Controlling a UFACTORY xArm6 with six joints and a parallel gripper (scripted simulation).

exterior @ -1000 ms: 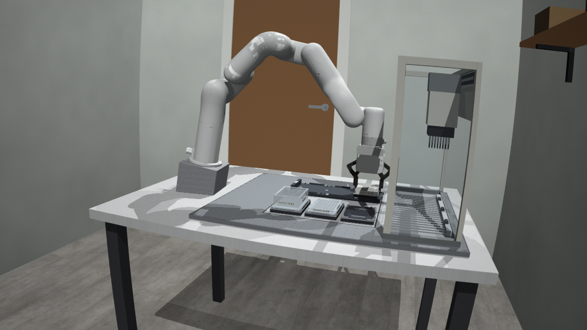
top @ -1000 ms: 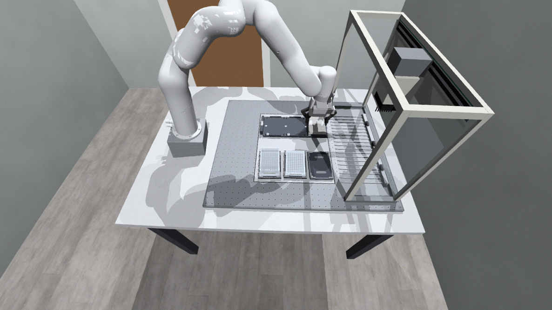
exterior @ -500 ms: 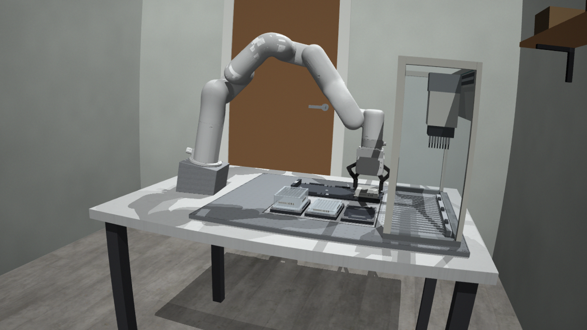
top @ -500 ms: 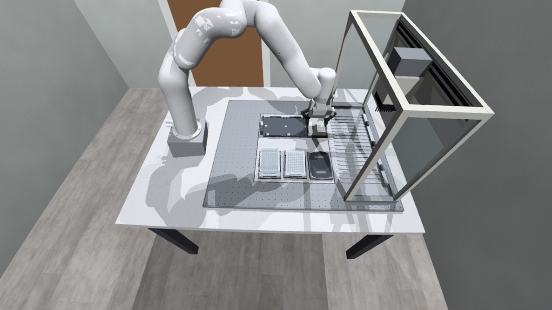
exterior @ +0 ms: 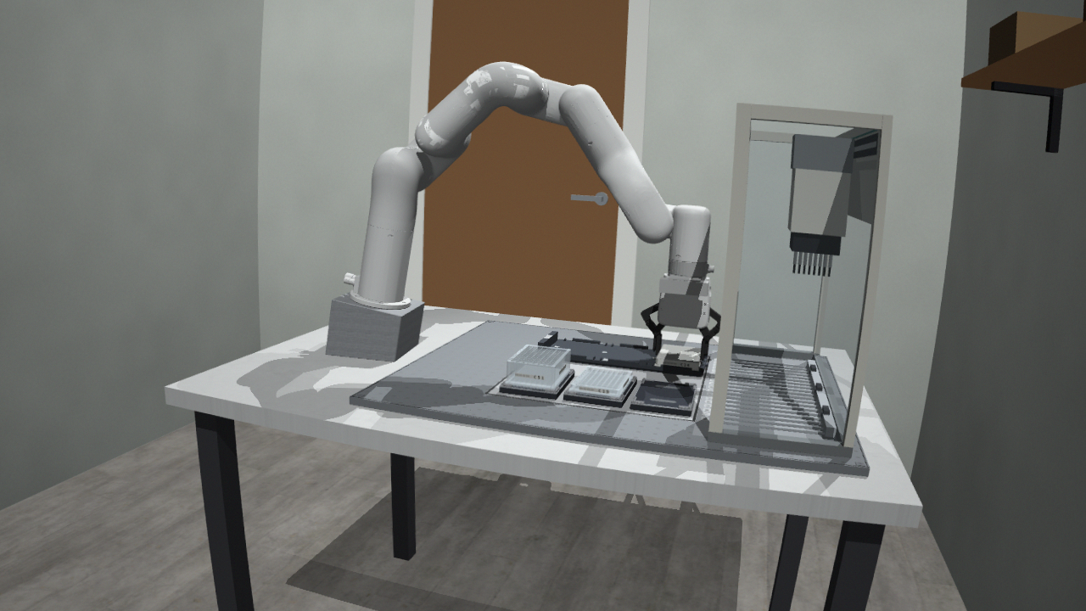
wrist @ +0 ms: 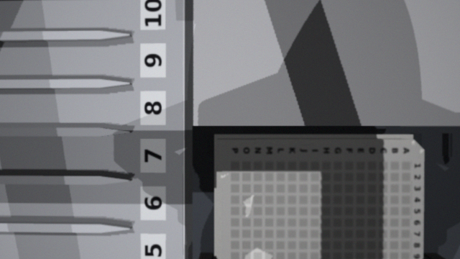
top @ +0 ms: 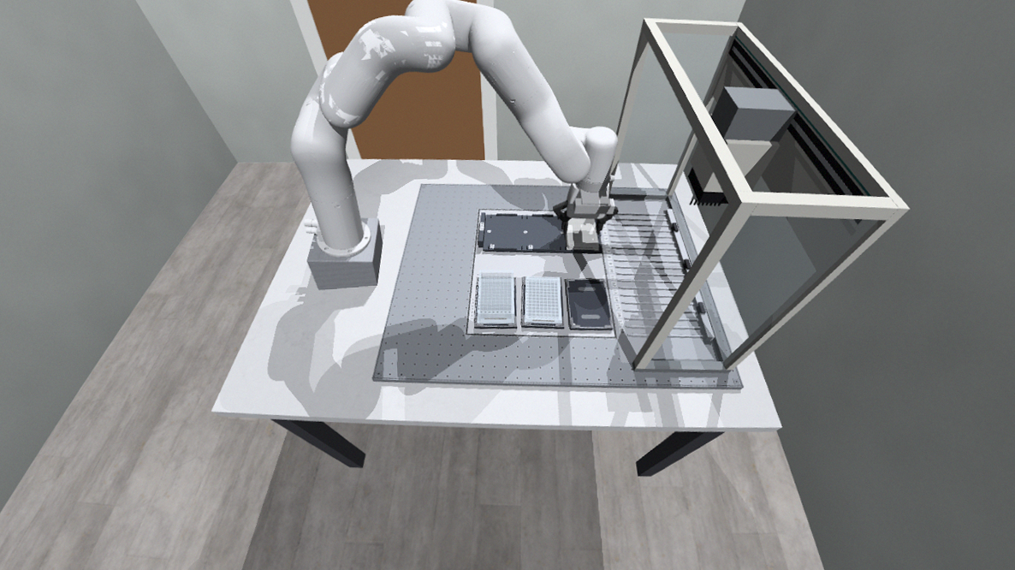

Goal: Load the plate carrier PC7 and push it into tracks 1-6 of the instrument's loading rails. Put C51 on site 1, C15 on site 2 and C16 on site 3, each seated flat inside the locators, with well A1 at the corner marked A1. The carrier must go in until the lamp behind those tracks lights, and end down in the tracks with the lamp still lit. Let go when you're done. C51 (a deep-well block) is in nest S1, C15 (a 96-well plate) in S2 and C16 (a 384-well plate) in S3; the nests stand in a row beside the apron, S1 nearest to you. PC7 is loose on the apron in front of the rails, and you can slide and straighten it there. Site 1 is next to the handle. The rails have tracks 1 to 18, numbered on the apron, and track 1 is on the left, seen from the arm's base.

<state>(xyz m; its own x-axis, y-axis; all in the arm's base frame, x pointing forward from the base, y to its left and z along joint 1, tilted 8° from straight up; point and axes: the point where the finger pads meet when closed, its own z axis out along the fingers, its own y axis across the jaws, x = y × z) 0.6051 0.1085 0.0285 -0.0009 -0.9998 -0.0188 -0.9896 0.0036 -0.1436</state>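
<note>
The nest S2 is 11 cm behind my hand, 23 cm to the right of it and 2 cm below it. Round my hand: front post: 9 cm ahead, 39 cm to the right, 22 cm above; then nest S3: 23 cm to the right, 2 cm below; then dark carrier PC7: 11 cm behind, 1 cm below.
</note>
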